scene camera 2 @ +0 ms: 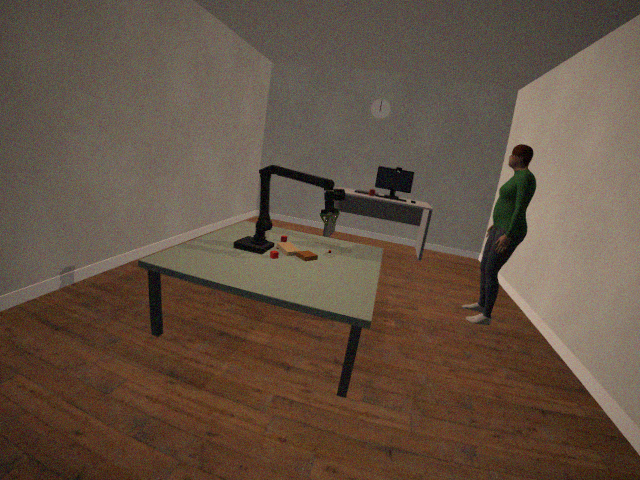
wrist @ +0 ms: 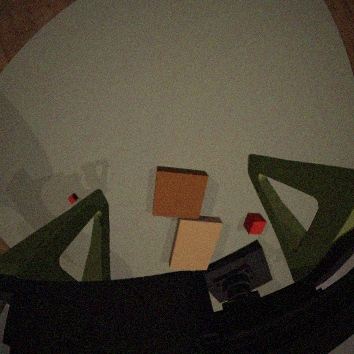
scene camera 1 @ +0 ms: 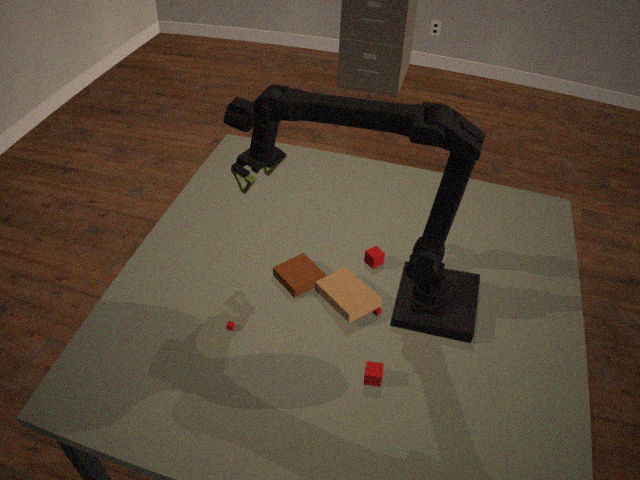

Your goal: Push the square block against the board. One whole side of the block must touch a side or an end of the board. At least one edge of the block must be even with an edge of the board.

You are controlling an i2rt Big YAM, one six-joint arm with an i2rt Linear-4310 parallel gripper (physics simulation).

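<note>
The square block is orange-brown and lies flat on the table. The board is light tan, a flat rectangle. Part of one block side meets part of the board's end, touching or almost touching; a hairline gap cannot be ruled out. The block is shifted sideways along that end, so its outer edges are out of line with the board's long edges. My gripper is open and empty, high above the far left part of the table in scene camera 1, away from both pieces.
Larger red cubes stand on either side of the board. A tiny red cube lies close to the board's near right corner, another to the left. My arm's black base is right of the board.
</note>
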